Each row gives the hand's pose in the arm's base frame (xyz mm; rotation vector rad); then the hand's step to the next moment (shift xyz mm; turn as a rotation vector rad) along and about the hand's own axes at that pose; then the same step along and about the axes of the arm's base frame.
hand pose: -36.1 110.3 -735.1 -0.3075 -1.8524 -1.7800
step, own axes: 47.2 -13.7 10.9 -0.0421 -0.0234 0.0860
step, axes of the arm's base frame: -48.5 -0.4 13.6 0.0031 0.0901 -0.0399
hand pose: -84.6 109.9 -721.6 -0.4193 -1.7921 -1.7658
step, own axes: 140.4 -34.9 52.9 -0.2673 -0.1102 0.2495
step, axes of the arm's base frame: -140.2 24.9 58.8 0.0972 0.2835 -0.2367
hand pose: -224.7 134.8 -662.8 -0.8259 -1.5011 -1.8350
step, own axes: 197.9 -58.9 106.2 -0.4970 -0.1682 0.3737
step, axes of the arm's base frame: -158.7 99.0 137.5 0.2023 0.4325 -0.4324
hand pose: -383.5 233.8 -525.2 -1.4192 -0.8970 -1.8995
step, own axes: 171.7 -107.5 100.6 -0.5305 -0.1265 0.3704
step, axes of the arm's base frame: -71.2 133.1 168.4 0.2417 0.4073 -0.4586
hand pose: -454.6 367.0 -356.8 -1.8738 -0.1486 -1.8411
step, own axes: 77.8 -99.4 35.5 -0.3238 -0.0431 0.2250
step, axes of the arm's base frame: -3.3 80.4 103.5 0.1608 0.2186 -0.2893
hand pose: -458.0 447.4 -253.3 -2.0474 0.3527 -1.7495
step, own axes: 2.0 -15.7 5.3 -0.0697 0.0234 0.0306
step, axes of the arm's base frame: 4.3 13.7 8.5 0.0197 0.0156 -0.0756
